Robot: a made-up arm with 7 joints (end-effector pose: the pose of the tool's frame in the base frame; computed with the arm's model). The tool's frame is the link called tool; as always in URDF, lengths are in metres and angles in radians. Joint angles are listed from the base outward.
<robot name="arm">
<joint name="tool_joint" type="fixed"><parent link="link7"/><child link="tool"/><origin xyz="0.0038 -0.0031 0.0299" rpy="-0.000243 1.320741 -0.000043"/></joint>
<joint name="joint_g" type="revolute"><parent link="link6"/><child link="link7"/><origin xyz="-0.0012 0.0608 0.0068" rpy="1.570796 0 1.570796"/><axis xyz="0 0 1"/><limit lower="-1.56" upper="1.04" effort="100" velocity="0.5"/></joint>
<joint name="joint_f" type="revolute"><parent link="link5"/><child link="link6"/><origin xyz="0.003 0.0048 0.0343" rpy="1.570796 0 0"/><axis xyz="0 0 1"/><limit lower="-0.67" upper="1.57" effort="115" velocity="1.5"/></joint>
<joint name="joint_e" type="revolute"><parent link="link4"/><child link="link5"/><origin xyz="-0.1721 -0.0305 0.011" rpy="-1.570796 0 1.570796"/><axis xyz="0 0 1"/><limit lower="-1.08" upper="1.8" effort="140" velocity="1.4"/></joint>
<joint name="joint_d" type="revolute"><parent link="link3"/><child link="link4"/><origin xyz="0.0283 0.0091 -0.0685" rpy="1.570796 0 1.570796"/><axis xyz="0 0 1"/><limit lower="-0.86" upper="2.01" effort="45" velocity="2"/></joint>
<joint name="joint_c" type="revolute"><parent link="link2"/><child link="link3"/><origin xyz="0.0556 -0.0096 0.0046" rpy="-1.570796 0 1.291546"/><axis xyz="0 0 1"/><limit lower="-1.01" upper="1.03" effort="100" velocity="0.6"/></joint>
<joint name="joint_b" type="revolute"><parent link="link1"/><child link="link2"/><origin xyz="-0.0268 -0.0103 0.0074" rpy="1.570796 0 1.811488"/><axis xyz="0 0 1"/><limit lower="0.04" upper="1.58" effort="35" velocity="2.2"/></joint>
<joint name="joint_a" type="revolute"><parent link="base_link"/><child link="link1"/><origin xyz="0.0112 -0.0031 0.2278" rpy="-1.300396 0.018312 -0.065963"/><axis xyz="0 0 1"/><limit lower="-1.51" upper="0.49" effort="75" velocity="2.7"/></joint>
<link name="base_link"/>
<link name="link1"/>
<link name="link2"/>
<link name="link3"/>
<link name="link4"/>
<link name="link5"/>
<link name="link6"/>
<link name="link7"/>
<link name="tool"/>
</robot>
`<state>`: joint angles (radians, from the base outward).
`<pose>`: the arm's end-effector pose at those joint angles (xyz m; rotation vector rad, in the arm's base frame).
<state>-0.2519 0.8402 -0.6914 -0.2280 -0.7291 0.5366 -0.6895</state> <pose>0.2108 -0.0336 0.0682 0.9005 1.9984 -1.3213</pose>
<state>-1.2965 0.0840 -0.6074 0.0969 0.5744 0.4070 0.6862</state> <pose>0.2374 -0.1821 0.2971 0.3356 0.2437 0.5521</pose>
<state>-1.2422 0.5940 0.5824 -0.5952 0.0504 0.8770 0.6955</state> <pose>0.0781 0.1286 0.4253 -0.8359 0.2804 0.8035</pose>
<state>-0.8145 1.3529 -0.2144 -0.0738 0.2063 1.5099 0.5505</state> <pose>0.2514 0.1456 0.3193 0.1459 1.1333 2.2359</pose>
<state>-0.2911 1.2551 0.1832 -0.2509 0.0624 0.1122 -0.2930</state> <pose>0.2378 0.0730 0.3033 1.2435 0.9832 0.6883</pose>
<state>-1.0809 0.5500 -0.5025 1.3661 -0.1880 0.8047 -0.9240</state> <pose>0.2890 0.1909 0.0163 0.2838 2.7711 -0.4273</pose>
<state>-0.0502 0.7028 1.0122 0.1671 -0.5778 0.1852 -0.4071</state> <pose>0.0922 0.3115 0.2400 -0.2614 1.1875 0.4314</pose>
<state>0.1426 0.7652 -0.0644 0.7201 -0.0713 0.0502 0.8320</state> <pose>0.0909 0.2486 -0.0103 0.4582 1.7977 1.6306</pose>
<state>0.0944 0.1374 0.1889 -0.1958 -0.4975 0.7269 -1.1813</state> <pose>0.1931 0.1085 0.0619 0.0021 1.5931 -1.4594</pose>
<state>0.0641 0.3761 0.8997 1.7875 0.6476 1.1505 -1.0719</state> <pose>-0.2415 0.0817 -0.0600 1.3593 -1.6916 0.6352</pose>
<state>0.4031 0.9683 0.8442 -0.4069 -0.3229 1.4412 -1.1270</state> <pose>0.1581 0.2160 0.2564 -0.0408 2.5183 -0.2478</pose>
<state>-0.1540 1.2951 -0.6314 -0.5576 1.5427 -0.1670 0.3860</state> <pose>0.1583 -0.0326 0.0874 1.9450 -0.4974 0.4840</pose>
